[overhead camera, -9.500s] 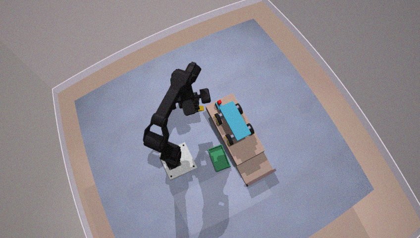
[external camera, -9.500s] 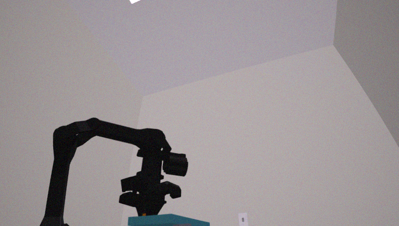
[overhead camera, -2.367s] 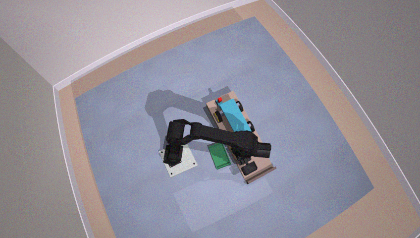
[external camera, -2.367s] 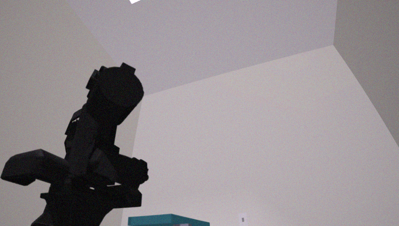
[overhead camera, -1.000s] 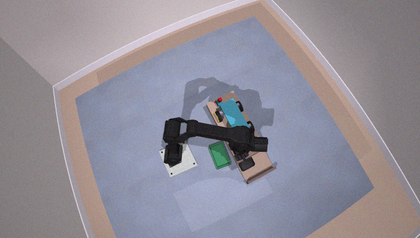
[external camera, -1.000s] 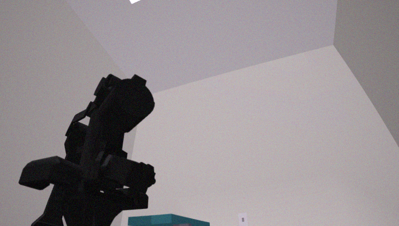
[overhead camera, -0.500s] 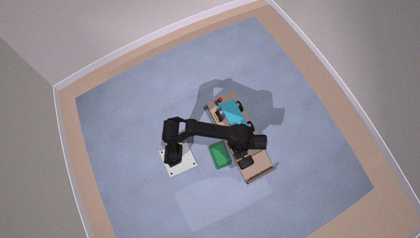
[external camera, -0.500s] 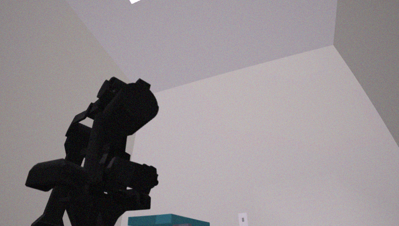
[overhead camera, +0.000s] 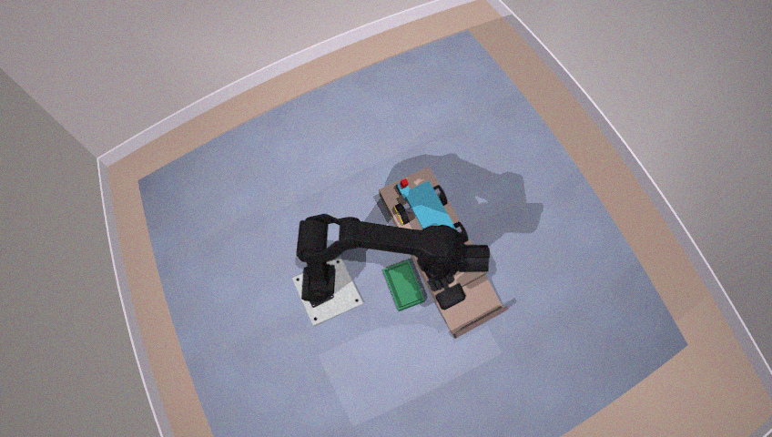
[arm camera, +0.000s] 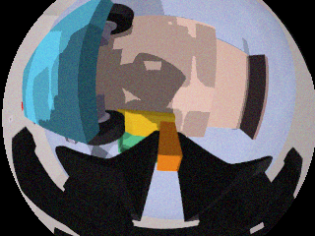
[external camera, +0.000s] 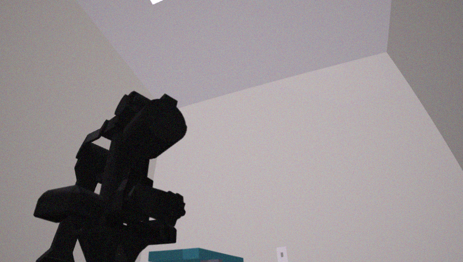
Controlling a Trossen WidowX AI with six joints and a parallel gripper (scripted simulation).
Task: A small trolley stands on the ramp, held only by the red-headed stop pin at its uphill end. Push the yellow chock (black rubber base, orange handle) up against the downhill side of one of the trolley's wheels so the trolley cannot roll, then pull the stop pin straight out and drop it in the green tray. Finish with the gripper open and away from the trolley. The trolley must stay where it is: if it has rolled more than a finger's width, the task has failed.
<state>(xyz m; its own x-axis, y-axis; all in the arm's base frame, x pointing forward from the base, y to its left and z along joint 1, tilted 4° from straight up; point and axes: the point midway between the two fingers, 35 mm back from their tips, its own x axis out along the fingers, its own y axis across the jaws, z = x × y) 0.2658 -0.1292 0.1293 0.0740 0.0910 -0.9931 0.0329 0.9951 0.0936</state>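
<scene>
Now: gripper tip 50 mm short of the red-headed stop pin, 240 mm to the right of it and 40 mm below it. From my gripper tip the other things lie so: cyan trolley (60 mm ahead, 120 mm to the left, 20 mm above); then ramp (60 mm ahead, 110 mm to the left, 40 mm below); then green tray (70 mm behind, 40 mm to the left, 100 mm below).
</scene>
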